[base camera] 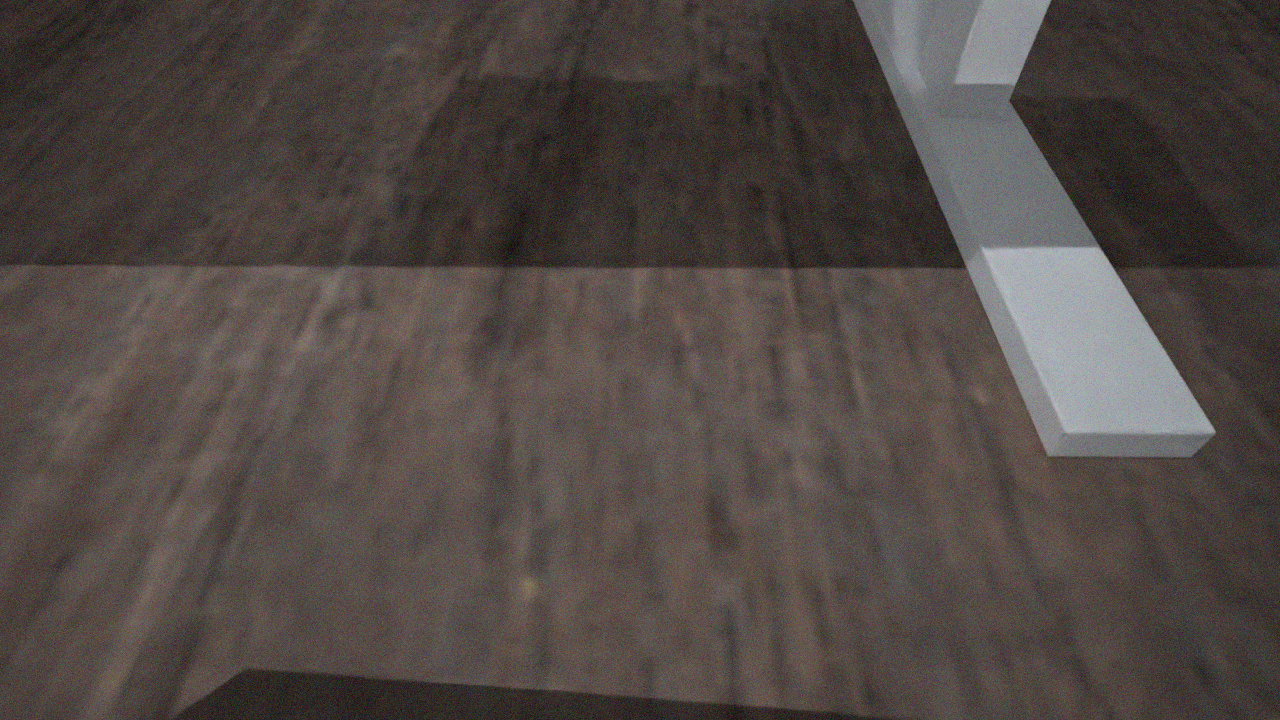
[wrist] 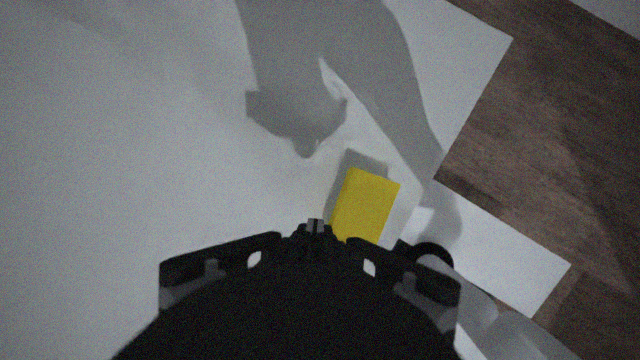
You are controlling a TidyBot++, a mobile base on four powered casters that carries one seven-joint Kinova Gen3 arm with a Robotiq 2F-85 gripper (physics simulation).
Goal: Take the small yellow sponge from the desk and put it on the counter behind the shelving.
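Places are measured from the arm's base along level axes (x left, y ahead, z down), in metres.
Pixels of known places: gripper, fingertip midpoint: (wrist: pixel 315 229).
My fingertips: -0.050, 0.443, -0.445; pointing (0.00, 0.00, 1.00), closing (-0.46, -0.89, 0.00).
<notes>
Behind a point stands the place of what it marks, as x, y, z.
The yellow sponge (wrist: pixel 366 205) {-0.087, 0.393, -0.368} lies on the white desk top (wrist: pixel 150 165) {0.032, 0.684, -0.323} in the wrist view, just right of the fingertips; its lower edge is hidden behind the gripper. My gripper (wrist: pixel 315 229) {-0.050, 0.443, -0.445} is shut with nothing between its fingers, and it is above the desk, apart from the sponge as far as the view shows. The shadow of the arm and gripper falls on the desk above the sponge in the picture. The counter and the shelving cannot be made out in either view.
In the base camera view a white desk foot (base camera: pixel 1092 340) with an upright leg (base camera: pixel 998 44) {-0.226, 0.663, 0.311} stands on the brown wooden floor (base camera: pixel 537 429) {0.080, 0.350, 0.397} at the right. In the wrist view the desk's edge and the wooden floor (wrist: pixel 545 130) {-0.830, -0.392, 0.397} show at the right.
</notes>
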